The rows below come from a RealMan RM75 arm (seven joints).
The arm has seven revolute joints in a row. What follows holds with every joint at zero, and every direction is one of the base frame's. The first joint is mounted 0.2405 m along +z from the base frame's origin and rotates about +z. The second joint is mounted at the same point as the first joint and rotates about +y. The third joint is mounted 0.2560 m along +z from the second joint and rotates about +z. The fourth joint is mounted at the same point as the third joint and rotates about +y. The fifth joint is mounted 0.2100 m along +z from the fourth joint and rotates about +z. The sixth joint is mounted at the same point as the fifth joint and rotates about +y. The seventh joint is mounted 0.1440 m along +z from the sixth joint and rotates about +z. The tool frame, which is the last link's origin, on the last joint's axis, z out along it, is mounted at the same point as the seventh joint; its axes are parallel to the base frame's.
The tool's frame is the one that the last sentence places.
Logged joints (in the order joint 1, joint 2, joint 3, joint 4, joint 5, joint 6, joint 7), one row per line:
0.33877 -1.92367 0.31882 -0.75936 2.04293 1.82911 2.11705
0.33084 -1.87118 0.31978 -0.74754 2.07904 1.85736 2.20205
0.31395 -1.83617 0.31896 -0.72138 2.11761 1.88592 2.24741
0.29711 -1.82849 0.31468 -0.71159 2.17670 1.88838 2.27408
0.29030 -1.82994 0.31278 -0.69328 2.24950 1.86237 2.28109
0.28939 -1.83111 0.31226 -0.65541 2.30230 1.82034 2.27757
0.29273 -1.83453 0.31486 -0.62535 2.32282 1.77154 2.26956
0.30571 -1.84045 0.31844 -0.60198 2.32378 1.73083 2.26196
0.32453 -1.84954 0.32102 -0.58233 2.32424 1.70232 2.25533
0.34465 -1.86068 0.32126 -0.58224 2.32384 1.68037 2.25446
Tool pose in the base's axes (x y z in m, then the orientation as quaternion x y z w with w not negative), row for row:
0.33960 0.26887 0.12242 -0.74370 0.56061 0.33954 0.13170
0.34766 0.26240 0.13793 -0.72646 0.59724 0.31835 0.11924
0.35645 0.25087 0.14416 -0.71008 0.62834 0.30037 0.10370
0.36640 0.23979 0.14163 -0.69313 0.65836 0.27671 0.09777
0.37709 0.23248 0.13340 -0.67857 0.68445 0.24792 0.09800
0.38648 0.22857 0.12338 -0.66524 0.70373 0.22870 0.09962
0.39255 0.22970 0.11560 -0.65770 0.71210 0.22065 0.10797
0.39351 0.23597 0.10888 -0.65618 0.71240 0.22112 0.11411
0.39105 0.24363 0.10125 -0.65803 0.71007 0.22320 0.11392
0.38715 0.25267 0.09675 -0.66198 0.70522 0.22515 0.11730
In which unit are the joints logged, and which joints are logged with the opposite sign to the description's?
The joints are logged in radians. Opposite sign: joint 2, joint 3, joint 5, joint 6.
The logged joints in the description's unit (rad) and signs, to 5 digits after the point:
0.33877 1.92367 -0.31882 -0.75936 -2.04293 -1.82911 2.11705
0.33084 1.87118 -0.31978 -0.74754 -2.07904 -1.85736 2.20205
0.31395 1.83617 -0.31896 -0.72138 -2.11761 -1.88592 2.24741
0.29711 1.82849 -0.31468 -0.71159 -2.17670 -1.88838 2.27408
0.29030 1.82994 -0.31278 -0.69328 -2.24950 -1.86237 2.28109
0.28939 1.83111 -0.31226 -0.65541 -2.30230 -1.82034 2.27757
0.29273 1.83453 -0.31486 -0.62535 -2.32282 -1.77154 2.26956
0.30571 1.84045 -0.31844 -0.60198 -2.32378 -1.73083 2.26196
0.32453 1.84954 -0.32102 -0.58233 -2.32424 -1.70232 2.25533
0.34465 1.86068 -0.32126 -0.58224 -2.32384 -1.68037 2.25446

